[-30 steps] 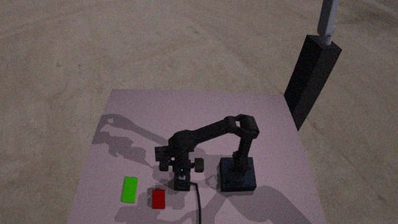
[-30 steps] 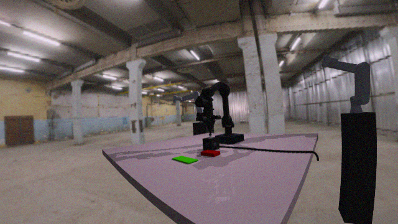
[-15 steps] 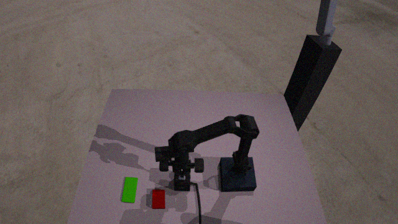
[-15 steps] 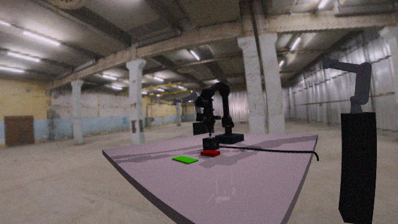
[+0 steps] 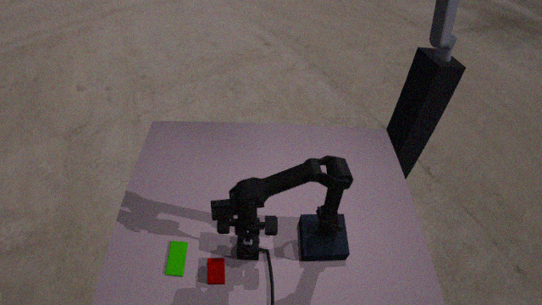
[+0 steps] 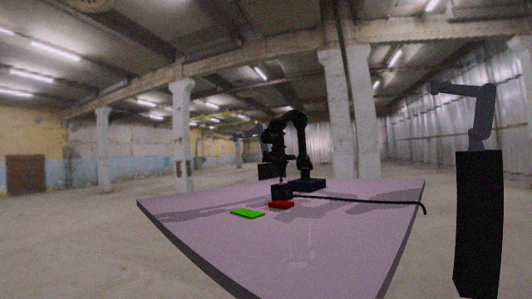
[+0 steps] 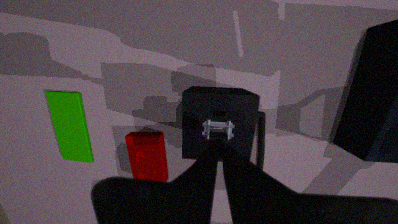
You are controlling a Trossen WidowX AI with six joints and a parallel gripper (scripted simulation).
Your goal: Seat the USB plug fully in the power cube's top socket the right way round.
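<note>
My gripper tip is 2 cm above the dark USB plug. Round my gripper tip: metal-rimmed socket (5 cm below); red pad (13 cm ahead, 11 cm below, 7 cm to the left); green pad (27 cm ahead, 11 cm below).
</note>
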